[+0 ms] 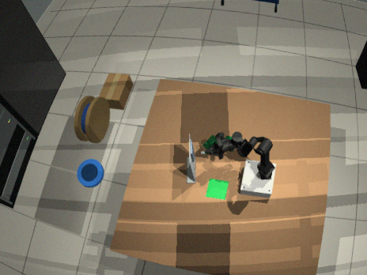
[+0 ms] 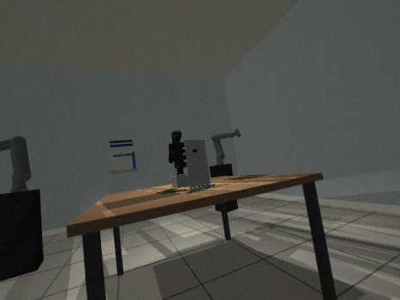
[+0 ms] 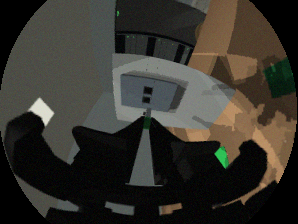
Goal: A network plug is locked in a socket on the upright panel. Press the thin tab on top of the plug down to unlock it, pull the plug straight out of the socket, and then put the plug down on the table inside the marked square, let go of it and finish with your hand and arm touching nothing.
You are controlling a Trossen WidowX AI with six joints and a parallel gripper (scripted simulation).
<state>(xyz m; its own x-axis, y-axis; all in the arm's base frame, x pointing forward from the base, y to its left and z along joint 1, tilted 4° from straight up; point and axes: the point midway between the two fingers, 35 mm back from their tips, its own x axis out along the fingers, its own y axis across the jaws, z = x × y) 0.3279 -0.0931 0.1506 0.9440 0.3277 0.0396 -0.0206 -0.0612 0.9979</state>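
Right now my gripper tip is 70 mm past the green marked square, 130 mm to the right of it and 250 mm above it. The rest, counted from my gripper tip: plug (right at my gripper tip); then grey upright panel (80 mm ahead, 10 mm to the left, 100 mm below).
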